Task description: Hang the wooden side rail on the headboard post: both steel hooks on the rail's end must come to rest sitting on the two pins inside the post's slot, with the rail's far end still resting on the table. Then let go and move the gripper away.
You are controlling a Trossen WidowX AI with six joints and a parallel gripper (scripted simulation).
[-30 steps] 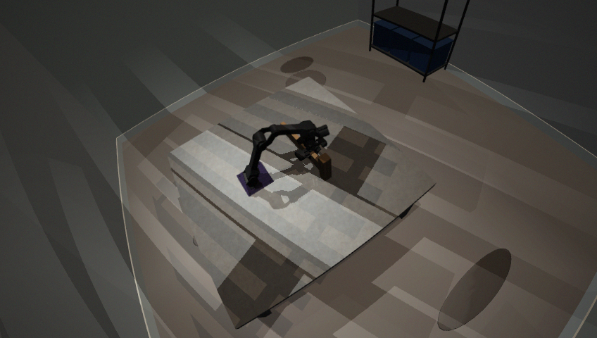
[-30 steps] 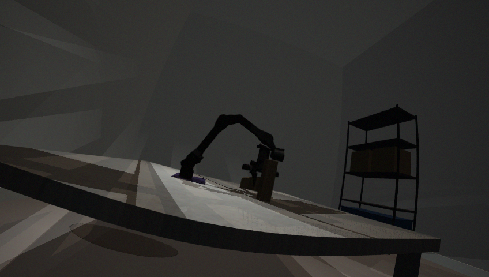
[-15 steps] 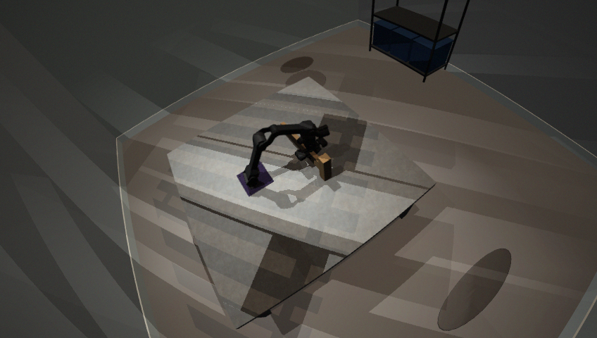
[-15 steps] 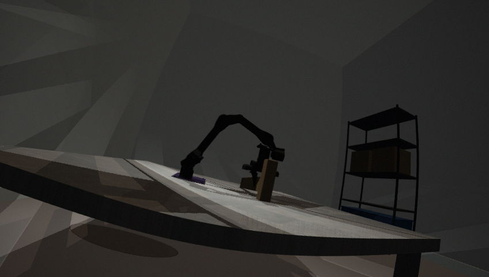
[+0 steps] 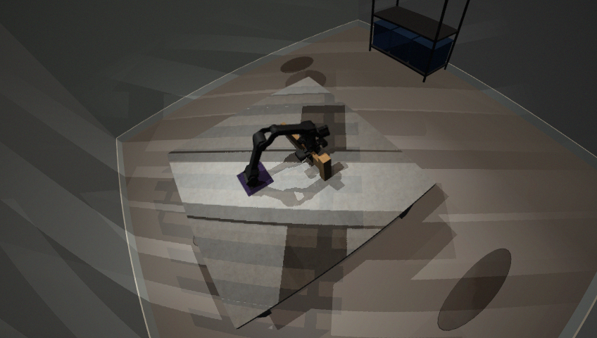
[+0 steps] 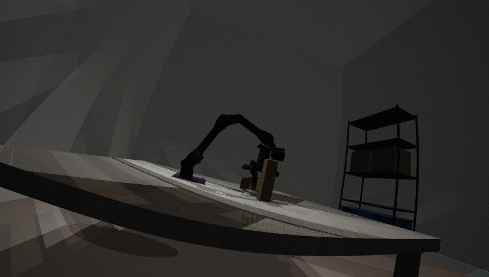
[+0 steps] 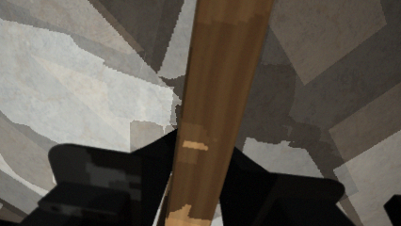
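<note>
Right now my gripper tip is 10 mm past the wooden headboard post, 120 mm to the left of it and 40 mm below it.
</note>
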